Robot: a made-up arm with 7 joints.
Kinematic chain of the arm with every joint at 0, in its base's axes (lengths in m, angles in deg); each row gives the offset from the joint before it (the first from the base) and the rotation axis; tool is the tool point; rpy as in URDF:
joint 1: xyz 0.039 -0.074 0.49 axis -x
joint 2: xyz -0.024 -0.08 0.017 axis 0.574 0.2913 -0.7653
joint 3: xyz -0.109 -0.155 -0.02 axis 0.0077 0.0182 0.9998
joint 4: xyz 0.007 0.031 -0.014 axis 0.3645 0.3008 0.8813
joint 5: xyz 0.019 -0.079 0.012 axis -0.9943 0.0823 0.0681
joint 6: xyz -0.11 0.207 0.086 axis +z
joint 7: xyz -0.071 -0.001 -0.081 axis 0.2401 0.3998 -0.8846
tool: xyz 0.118 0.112 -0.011 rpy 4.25 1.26 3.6
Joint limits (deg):
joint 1: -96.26..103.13
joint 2: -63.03..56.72
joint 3: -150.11..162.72
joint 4: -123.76..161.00
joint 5: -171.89..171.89
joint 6: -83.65..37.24
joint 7: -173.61..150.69
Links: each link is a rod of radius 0.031 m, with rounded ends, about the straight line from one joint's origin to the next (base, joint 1, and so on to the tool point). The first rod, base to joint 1, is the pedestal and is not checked.
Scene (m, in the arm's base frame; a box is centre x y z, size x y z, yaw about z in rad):
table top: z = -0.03
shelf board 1: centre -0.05 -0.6 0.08 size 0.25 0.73 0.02 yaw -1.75
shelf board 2: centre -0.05 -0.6 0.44 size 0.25 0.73 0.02 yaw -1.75
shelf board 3: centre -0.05 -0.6 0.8 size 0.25 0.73 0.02 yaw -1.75
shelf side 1: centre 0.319 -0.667 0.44 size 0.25 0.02 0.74 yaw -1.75
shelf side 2: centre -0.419 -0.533 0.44 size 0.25 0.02 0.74 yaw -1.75
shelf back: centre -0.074 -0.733 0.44 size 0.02 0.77 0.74 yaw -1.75
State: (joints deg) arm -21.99 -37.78 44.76 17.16 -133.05 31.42 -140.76
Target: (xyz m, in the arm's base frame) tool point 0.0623 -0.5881 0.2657
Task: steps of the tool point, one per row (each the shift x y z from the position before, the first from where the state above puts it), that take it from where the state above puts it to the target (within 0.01 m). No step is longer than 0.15 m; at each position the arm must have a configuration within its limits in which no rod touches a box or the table.
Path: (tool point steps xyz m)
1: 0.0923 0.0372 0.0035
2: 0.0721 0.0676 -0.0130
3: 0.0421 0.0886 -0.0256
4: -0.0173 -0.0334 -0.0711
5: -0.0191 -0.0149 -0.0814
6: -0.0208 0.0064 -0.0858
7: -0.0222 0.0292 -0.0843
8: -0.0053 -0.0966 -0.0113
9: -0.0289 -0.0922 0.0113

